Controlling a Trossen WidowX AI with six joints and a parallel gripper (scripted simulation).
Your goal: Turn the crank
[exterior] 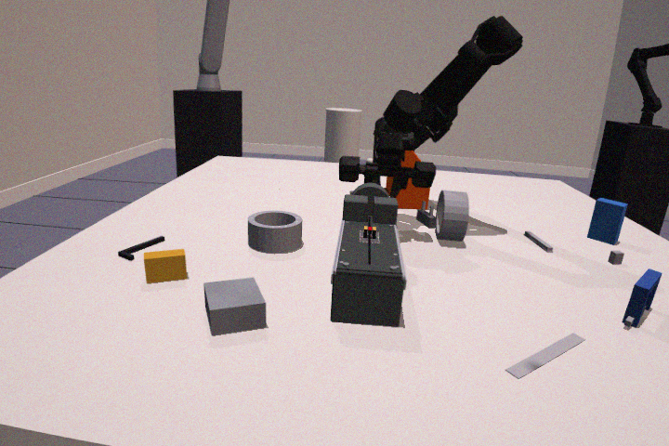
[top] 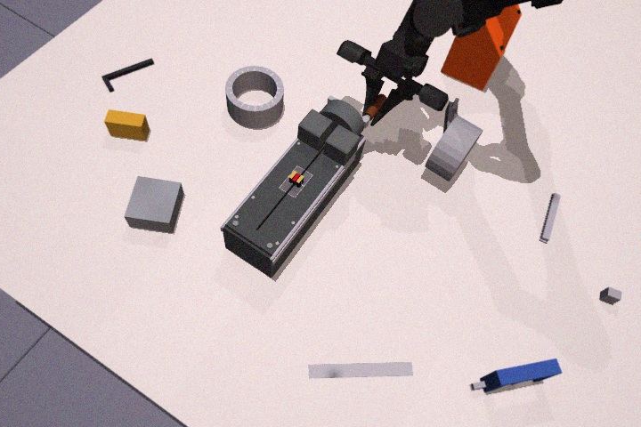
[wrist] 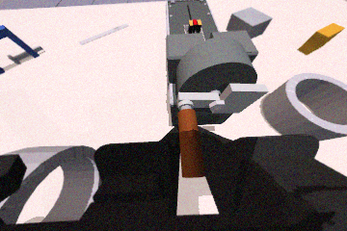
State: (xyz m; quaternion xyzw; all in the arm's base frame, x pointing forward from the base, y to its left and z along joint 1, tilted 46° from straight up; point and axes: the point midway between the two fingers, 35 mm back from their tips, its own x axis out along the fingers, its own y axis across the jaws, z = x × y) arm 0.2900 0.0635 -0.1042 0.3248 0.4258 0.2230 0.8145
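My gripper tip is 170 mm short of the red pointer, 10 mm to the left of it and 10 mm below it. From my gripper tip the other things lie so: grey strip (310 mm ahead, 230 mm to the left, 70 mm below); grey cube (320 mm ahead, 170 mm to the right, 50 mm below); crank handle (20 mm behind, 20 mm above).
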